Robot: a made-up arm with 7 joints. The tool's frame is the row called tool.
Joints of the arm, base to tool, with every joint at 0 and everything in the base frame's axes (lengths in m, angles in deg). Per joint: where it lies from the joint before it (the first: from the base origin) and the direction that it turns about. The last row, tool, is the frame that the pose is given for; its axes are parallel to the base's.
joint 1: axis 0 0.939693 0.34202 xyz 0.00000 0.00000 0.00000
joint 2: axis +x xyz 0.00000 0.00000 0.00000
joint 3: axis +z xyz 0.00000 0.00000 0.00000
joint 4: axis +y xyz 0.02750 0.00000 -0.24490
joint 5: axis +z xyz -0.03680 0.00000 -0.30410
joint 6: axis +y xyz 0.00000 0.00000 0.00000
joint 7: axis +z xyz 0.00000 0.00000 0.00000
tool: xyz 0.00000 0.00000 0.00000
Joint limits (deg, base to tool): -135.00..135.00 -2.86..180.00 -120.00..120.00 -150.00..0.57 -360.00..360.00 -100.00..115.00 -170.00..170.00
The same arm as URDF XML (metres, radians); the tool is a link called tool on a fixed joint. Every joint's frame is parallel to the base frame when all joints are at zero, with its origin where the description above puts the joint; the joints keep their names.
<robot name="arm">
<joint name="joint 1" type="revolute"><parent link="base"/><child link="link1"/><origin xyz="0 0 0" rpy="0 0 0"/><axis xyz="0 0.9397 0.342"/><limit lower="-2.3562" upper="2.3562"/></joint>
<joint name="joint 2" type="revolute"><parent link="link1"/><child link="link2"/><origin xyz="0 0 0" rpy="0 0 0"/><axis xyz="1 0 0"/><limit lower="-0.0499" upper="3.1416"/></joint>
<joint name="joint 3" type="revolute"><parent link="link2"/><child link="link3"/><origin xyz="0 0 0" rpy="0 0 0"/><axis xyz="0 0 1"/><limit lower="-2.0944" upper="2.0944"/></joint>
<joint name="joint 4" type="revolute"><parent link="link3"/><child link="link4"/><origin xyz="0.0275 0 -0.2449" rpy="0 0 0"/><axis xyz="0 1 0"/><limit lower="-2.618" upper="0.0099"/></joint>
<joint name="joint 5" type="revolute"><parent link="link4"/><child link="link5"/><origin xyz="-0.0368 0 -0.3041" rpy="0 0 0"/><axis xyz="0 0 1"/><limit lower="-6.2832" upper="6.2832"/></joint>
<joint name="joint 6" type="revolute"><parent link="link5"/><child link="link6"/><origin xyz="0 0 0" rpy="0 0 0"/><axis xyz="0 1 0"/><limit lower="-1.7453" upper="2.0071"/></joint>
<joint name="joint 7" type="revolute"><parent link="link6"/><child link="link7"/><origin xyz="0 0 0" rpy="0 0 0"/><axis xyz="0 0 1"/><limit lower="-2.9671" upper="2.9671"/></joint>
<joint name="tool_fixed" type="fixed"><parent link="link7"/><child link="tool"/><origin xyz="0 0 0" rpy="0 0 0"/></joint>
<link name="base"/>
<link name="link1"/>
<link name="link2"/>
<link name="link3"/>
<link name="link4"/>
<link name="link5"/>
<link name="link6"/>
<link name="link7"/>
<link name="tool"/>
</robot>

